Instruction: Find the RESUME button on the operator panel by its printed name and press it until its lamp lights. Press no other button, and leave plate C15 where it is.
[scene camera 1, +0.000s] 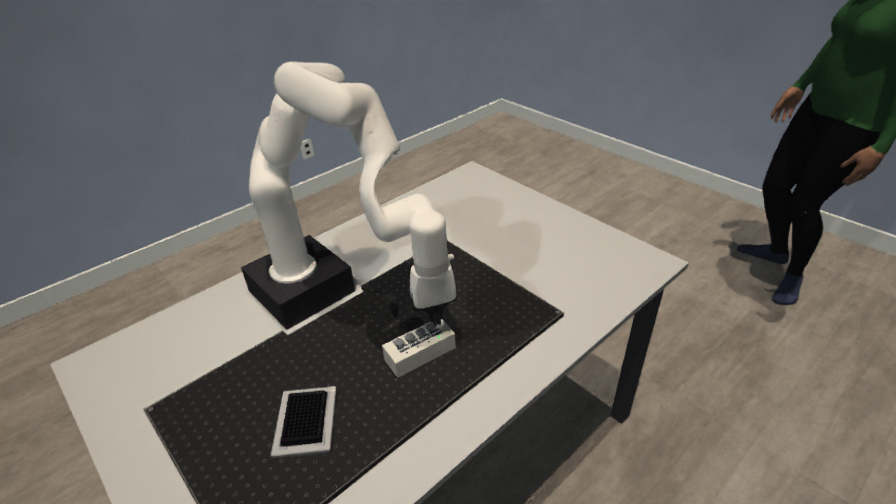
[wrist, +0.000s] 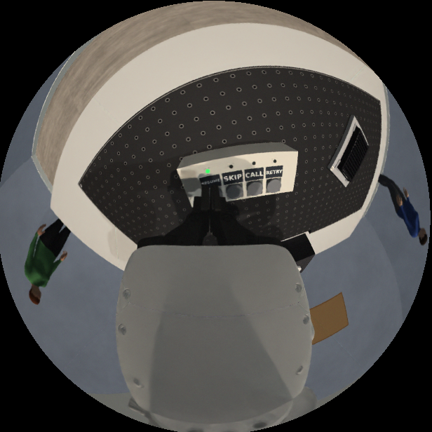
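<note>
The cream operator panel (scene camera 1: 426, 359) (wrist: 240, 152) stands on the black perforated board. Its RESUME label (wrist: 210, 182) is partly shadowed, and the lamp (scene camera 1: 439, 337) (wrist: 207, 171) above it glows green. My gripper (scene camera 1: 440, 319) (wrist: 208, 195) is shut and empty, with its tips at the RESUME end of the panel. The fingers hide most of the RESUME button, and I cannot tell whether they touch it. The SKIP button (wrist: 234, 191), CALL button (wrist: 254, 188) and RETRY button (wrist: 273, 185) show beside it, with dark lamps. A dark plate (scene camera 1: 305, 416) (wrist: 353, 152) in a light frame lies apart from the panel; no C15 print is readable.
The black perforated board (scene camera 1: 238, 382) (wrist: 250, 110) lies on the white table (scene camera 1: 595, 250) (wrist: 210, 47). The arm's black base (scene camera 1: 297, 297) (wrist: 300, 250) stands at the board's edge. A person in green (scene camera 1: 845, 81) (wrist: 42, 262) and one in blue (wrist: 407, 215) stand away from the table.
</note>
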